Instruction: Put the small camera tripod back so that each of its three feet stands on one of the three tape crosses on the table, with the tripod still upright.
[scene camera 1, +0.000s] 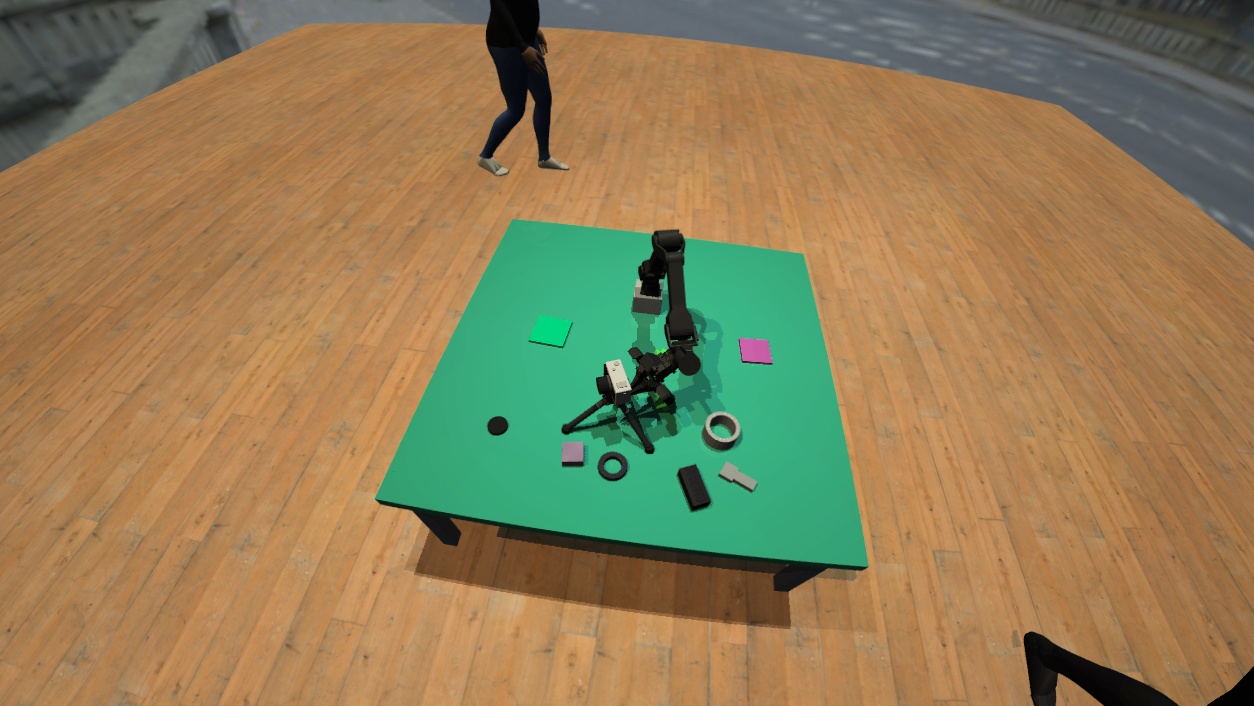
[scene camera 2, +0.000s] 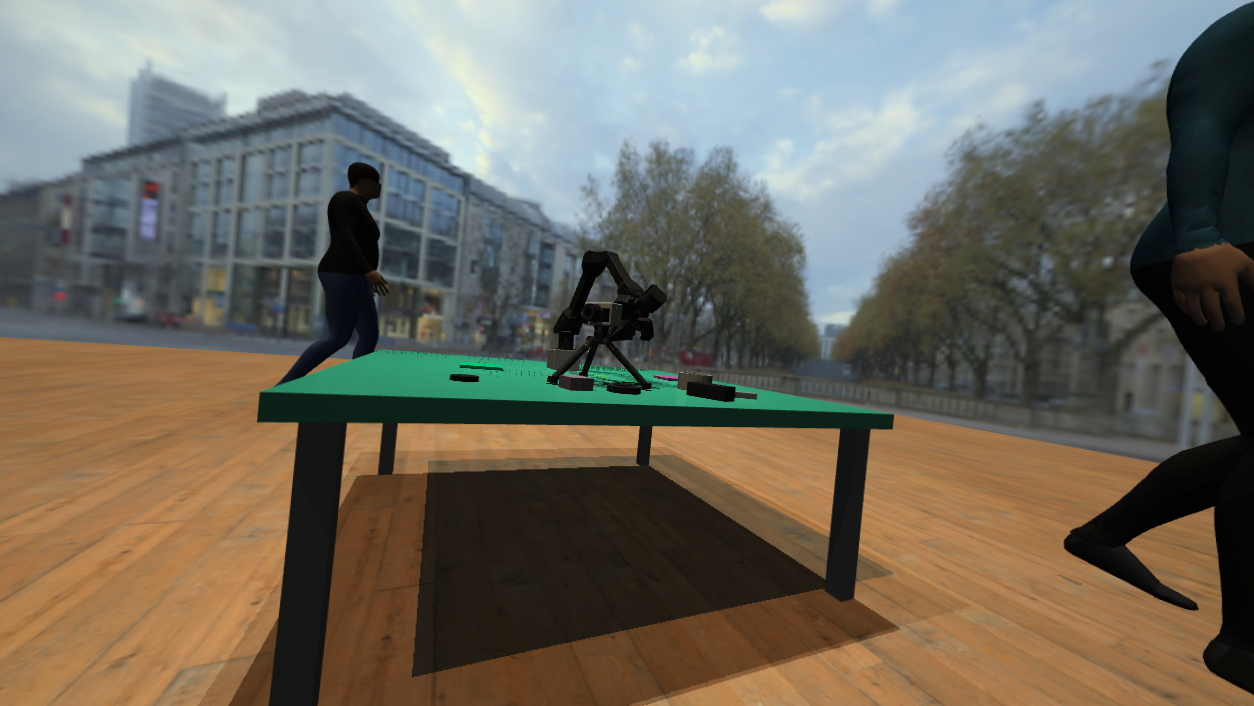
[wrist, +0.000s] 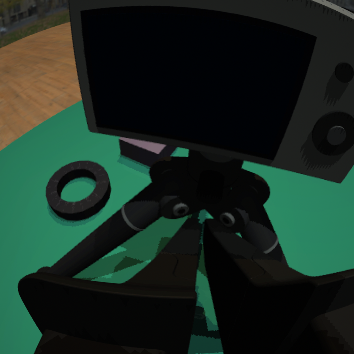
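Pixels of known places: gripper, fingertip midpoint: (scene camera 2: 607, 340) (wrist: 199, 226); arm's base, link origin: (scene camera 1: 650, 289) (scene camera 2: 565, 349).
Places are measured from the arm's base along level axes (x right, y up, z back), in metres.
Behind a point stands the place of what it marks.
The small black tripod (scene camera 1: 637, 428) @(x -0.035, y -0.010, z -0.559 m) (scene camera 2: 623, 356) @(x -0.019, y 0.006, z -0.549 m) (wrist: 212, 182) @(x 0.021, y 0.063, z -0.495 m) stands upright on the green table (scene camera 1: 465, 368) @(x 0.539, y -0.075, z -0.412 m) (scene camera 2: 561, 416) @(x 0.210, y -0.100, z -0.859 m) (wrist: 30, 150) @(x 0.002, y -0.075, z -0.790 m), bearing a light grey camera (scene camera 1: 617, 378) @(x 0.034, y 0.142, z -0.512 m) (scene camera 2: 608, 313) @(x 0.034, y 0.113, z -0.549 m) (wrist: 200, 82) @(x 0.010, y 0.110, z -0.501 m). Two splayed feet show at its front in scene camera 1; its back leg is largely hidden by the arm. My gripper (scene camera 1: 637, 385) @(x 0.009, y 0.046, z -0.491 m) (wrist: 199, 226) @(x 0.009, y 0.046, z -0.491 m) is shut, its tips low behind the tripod's hub, between two legs in the wrist view. Green shows through the narrow gap and no leg is seen between the fingers. Small bright green marks show under the gripper; the tape crosses are not clearly visible.
A mauve block (scene camera 1: 572, 453) @(x 0.128, y -0.047, z -0.649 m) (wrist: 145, 148) @(x 0.104, y -0.047, z -0.625 m) and dark ring (scene camera 1: 612, 465) @(x 0.020, y -0.069, z -0.632 m) (wrist: 78, 190) lie in front of the tripod. A grey ring (scene camera 1: 709, 440) @(x -0.243, y -0.052, z -0.536 m), black block (scene camera 1: 694, 487) @(x -0.208, y -0.041, z -0.690 m) and grey piece (scene camera 1: 738, 477) @(x -0.330, y -0.060, z -0.633 m) lie right. A black disc (scene camera 1: 497, 425) @(x 0.364, y -0.065, z -0.596 m), green square (scene camera 1: 551, 331) @(x 0.307, y -0.065, z -0.209 m) and magenta square (scene camera 1: 755, 350) @(x -0.390, y -0.065, z -0.152 m) lie around.
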